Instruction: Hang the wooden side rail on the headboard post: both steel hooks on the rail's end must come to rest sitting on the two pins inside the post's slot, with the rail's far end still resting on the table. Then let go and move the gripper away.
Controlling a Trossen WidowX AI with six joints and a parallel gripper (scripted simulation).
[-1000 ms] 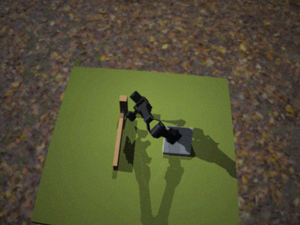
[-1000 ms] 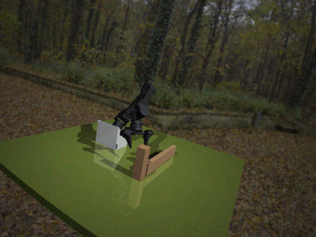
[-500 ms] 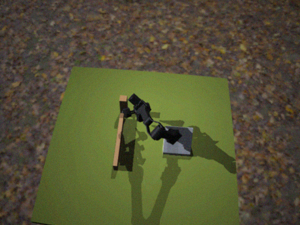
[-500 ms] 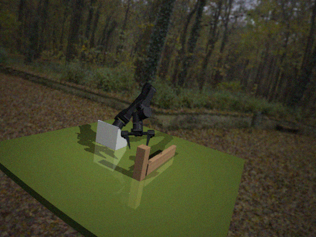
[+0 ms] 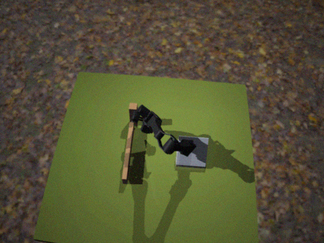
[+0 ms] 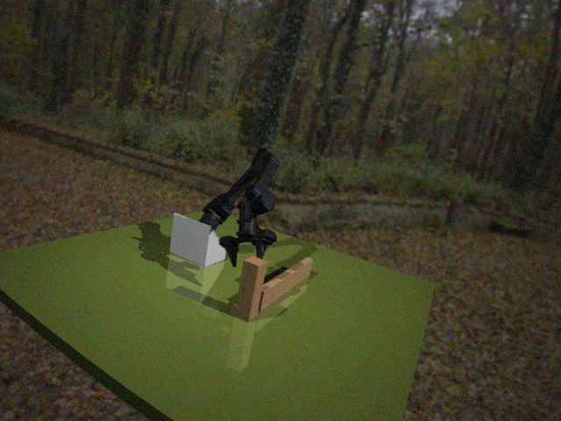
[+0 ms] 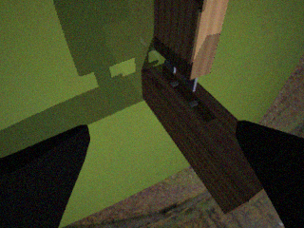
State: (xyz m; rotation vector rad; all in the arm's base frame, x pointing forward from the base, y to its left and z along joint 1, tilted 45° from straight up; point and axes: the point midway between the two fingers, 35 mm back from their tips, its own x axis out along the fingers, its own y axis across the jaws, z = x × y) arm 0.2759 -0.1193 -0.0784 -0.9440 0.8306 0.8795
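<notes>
Right now my gripper tip is 6 cm short of the wooden headboard post, 7 cm to the left of it and 3 cm above it.
</notes>
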